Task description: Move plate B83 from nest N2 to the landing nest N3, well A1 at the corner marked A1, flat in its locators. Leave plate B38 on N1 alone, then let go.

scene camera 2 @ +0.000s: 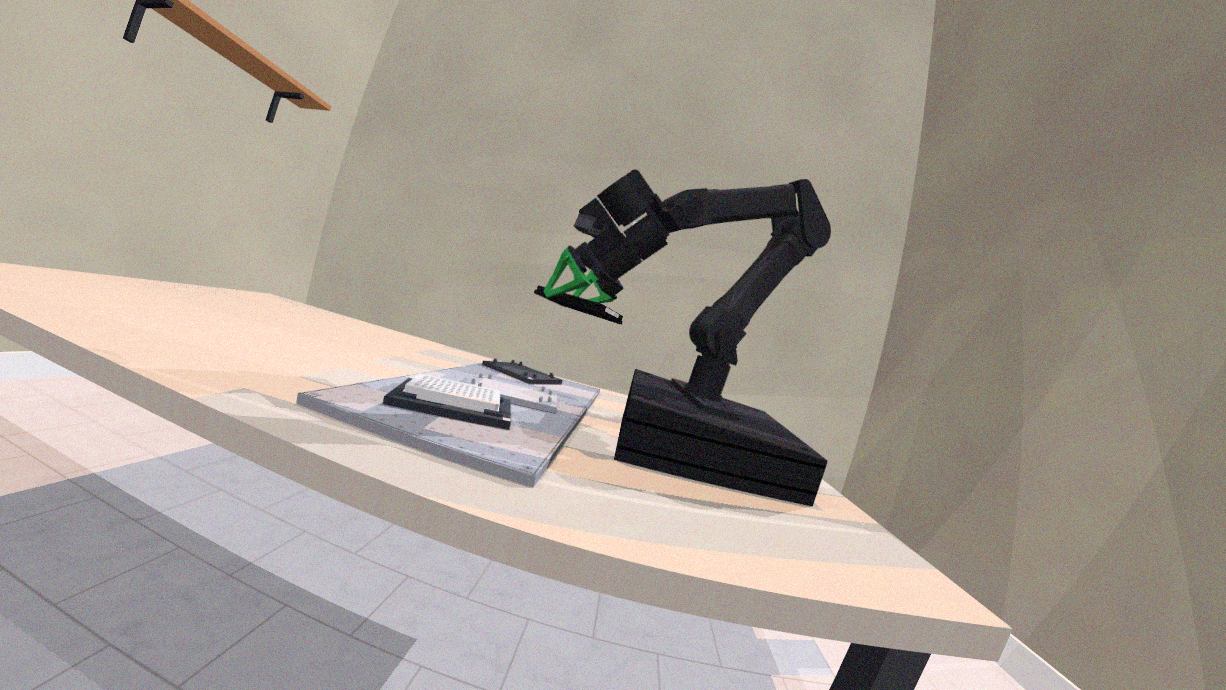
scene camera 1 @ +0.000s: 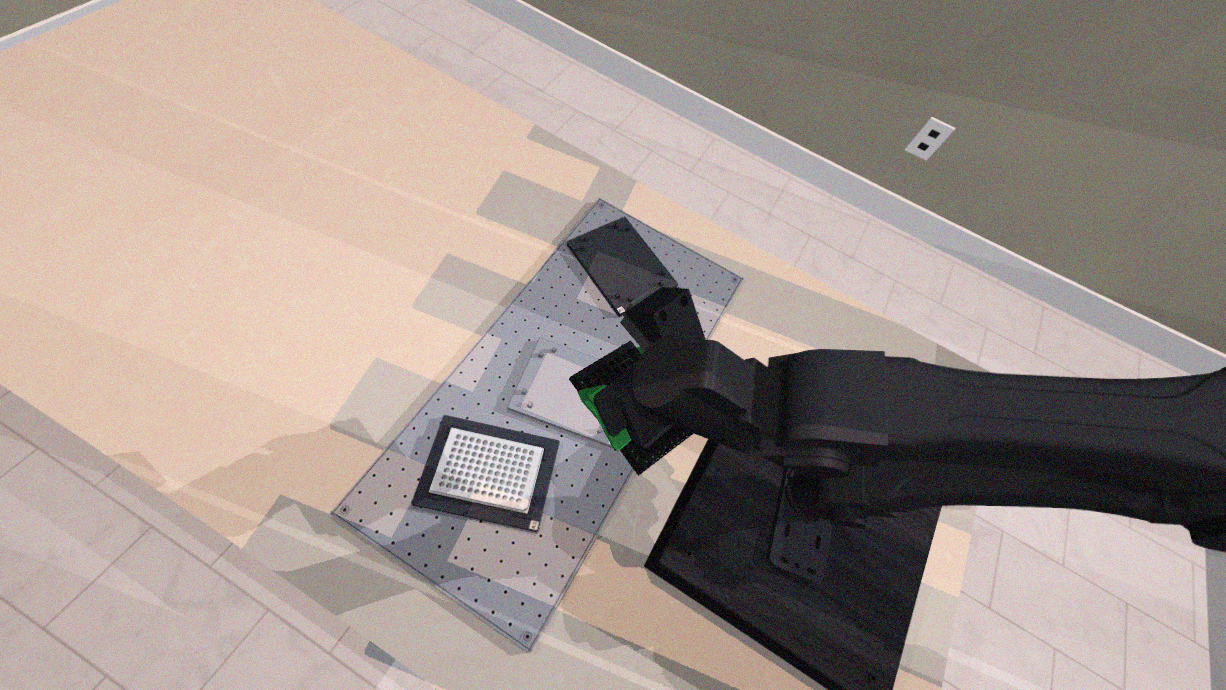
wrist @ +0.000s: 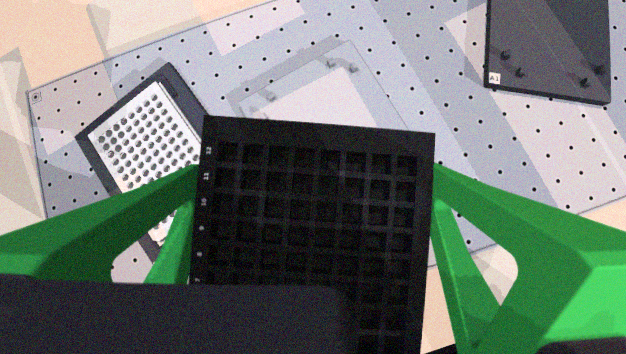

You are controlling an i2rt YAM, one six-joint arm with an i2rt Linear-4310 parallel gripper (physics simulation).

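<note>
My gripper is shut on the long sides of a black plate, taken as B83, and holds it high above the perforated board. Column numbers 12 to 7 show on its left edge in the wrist view; its near part is hidden. A white plate, taken as B38, sits in a dark nest. A pale nest with locators holds no plate. Another dark nest bears an A1 label and locator posts.
The nests stand on a perforated board on the wooden table. The arm's black base block stands beside the board. A wall shelf hangs at the upper left.
</note>
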